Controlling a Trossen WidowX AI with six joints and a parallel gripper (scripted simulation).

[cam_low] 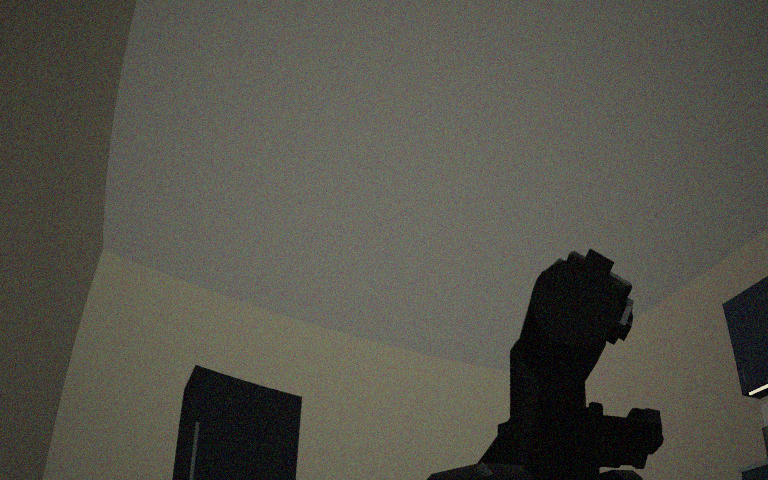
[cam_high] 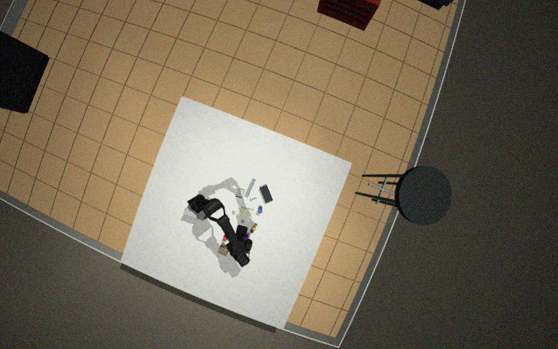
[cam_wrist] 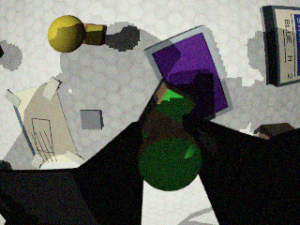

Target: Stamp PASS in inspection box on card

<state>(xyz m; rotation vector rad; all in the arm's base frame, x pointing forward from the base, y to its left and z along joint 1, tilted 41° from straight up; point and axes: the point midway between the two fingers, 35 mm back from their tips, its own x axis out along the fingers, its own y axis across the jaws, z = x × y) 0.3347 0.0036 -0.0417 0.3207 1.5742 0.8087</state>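
Now: gripper tip 12 cm to the right of the cream card, 10 cm above it and 6 cm past it. Also, from my gripper tip: purple ink pad (9 cm below, 4 cm to the right, 1 cm ahead); yellow-knobbed stamp (7 cm to the left, 7 cm below, 4 cm ahead); PASS stamp (right at my gripper tip).
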